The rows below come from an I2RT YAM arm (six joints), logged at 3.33 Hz.
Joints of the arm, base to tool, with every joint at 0 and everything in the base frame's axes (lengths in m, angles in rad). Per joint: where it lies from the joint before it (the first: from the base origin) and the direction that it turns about. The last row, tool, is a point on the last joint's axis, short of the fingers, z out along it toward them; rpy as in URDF.
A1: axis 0 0 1 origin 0 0 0.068
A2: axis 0 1 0 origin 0.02 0.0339 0.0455
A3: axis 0 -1 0 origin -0.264 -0.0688 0
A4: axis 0 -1 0 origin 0.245 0.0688 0.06
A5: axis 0 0 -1 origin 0.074 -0.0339 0.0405
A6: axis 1 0 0 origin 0.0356 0 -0.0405
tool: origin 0 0 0 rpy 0 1.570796 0
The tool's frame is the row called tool.
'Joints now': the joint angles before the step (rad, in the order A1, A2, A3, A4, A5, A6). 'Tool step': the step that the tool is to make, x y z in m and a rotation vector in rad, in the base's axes. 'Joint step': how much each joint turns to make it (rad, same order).
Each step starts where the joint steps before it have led.
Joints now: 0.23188 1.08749 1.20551 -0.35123 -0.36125 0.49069
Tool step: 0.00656 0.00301 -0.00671 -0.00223 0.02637 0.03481
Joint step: 0.00128 0.02463 -0.00429 0.00099 -0.03346 -0.00475
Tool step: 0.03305 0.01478 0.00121 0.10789 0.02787 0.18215
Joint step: 0.00149 0.13549 0.06676 0.10155 -0.20237 0.07300
